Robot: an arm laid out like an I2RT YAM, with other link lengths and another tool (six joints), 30 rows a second.
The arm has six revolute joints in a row. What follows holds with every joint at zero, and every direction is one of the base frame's.
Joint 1 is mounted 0.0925 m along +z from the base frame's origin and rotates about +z.
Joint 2 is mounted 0.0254 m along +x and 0.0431 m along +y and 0.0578 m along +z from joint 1 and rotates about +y.
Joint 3 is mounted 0.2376 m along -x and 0.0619 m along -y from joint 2 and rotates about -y.
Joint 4 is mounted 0.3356 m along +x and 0.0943 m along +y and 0.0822 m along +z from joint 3 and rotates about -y.
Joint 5 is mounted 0.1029 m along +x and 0.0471 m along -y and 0.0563 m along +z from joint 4 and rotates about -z.
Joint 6 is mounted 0.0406 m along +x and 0.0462 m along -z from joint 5 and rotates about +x.
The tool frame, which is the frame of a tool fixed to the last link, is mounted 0.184 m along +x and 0.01 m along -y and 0.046 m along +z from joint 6; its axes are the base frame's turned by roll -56.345, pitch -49.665 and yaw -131.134 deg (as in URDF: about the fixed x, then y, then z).
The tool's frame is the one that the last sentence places.
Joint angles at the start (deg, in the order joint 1, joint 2, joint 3, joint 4, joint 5, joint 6): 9.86 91.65 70.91 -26.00 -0.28 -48.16
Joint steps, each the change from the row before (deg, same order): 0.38 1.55 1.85 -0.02 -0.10 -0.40; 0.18 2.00 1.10 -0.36 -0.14 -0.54; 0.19 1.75 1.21 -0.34 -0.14 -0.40; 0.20 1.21 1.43 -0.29 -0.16 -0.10; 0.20 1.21 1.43 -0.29 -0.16 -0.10; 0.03 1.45 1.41 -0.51 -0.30 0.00; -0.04 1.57 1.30 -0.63 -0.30 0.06; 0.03 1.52 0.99 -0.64 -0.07 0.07; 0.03 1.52 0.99 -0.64 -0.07 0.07; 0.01 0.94 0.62 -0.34 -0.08 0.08
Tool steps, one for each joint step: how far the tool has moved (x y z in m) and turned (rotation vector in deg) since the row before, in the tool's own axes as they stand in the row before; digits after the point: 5 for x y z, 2 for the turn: 0.00605 -0.00284 0.00605 0.53 0.37 -0.50; -0.00912 -0.00446 0.00716 0.83 -1.14 -0.34; -0.00532 -0.00364 0.00636 0.69 -0.77 -0.27; 0.00278 -0.00174 0.00439 0.38 0.02 -0.10; 0.00269 -0.00176 0.00441 0.38 0.02 -0.10; -0.00145 -0.00125 0.00498 0.43 -0.43 0.19; -0.00476 -0.00117 0.00528 0.43 -0.78 0.33; -0.00786 -0.00188 0.00516 0.35 -1.09 0.25; -0.00789 -0.00186 0.00521 0.35 -1.09 0.25; -0.00447 -0.00104 0.00335 0.21 -0.61 0.20
